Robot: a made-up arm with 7 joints.
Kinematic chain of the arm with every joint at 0, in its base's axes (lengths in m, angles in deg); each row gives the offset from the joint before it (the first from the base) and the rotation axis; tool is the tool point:
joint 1: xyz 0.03 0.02 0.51 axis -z
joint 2: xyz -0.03 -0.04 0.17 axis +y
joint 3: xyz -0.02 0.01 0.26 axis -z
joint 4: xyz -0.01 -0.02 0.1 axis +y
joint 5: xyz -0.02 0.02 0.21 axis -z
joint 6: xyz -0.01 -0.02 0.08 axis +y
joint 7: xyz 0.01 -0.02 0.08 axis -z
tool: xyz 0 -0.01 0.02
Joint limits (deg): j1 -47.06..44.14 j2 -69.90..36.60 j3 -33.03..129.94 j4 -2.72..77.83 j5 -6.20..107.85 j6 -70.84..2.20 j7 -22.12..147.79
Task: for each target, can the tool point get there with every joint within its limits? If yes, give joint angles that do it. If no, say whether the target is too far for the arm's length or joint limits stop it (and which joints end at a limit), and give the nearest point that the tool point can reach.
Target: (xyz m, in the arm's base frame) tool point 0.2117 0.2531 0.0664
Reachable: no: joint limits stop it (at a limit: joint 1, joint 2, joint 4, joint 5, joint 6, joint 7) | nearest point 0.3824 0.4016 0.8313 | short by 0.798 m
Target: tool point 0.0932 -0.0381 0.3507
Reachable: no: joint limits stop it (at a limit: joint 1, joint 2, joint 3, joint 4, joint 5, joint 6, joint 7) | nearest point -0.1400 -0.5768 0.5583 | short by 0.623 m
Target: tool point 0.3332 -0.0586 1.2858
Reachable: yes | joints -33.90 6.77 56.14 56.47 86.17 -20.19 53.79
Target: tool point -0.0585 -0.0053 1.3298
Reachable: yes | joints -24.71 -29.21 -0.11 64.97 57.72 -40.42 112.26
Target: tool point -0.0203 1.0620 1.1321
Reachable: no: too far | nearest point -0.2178 0.5313 1.0291 | short by 0.576 m
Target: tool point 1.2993 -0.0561 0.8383
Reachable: no: too far | nearest point 0.5859 -0.0133 0.9340 | short by 0.721 m
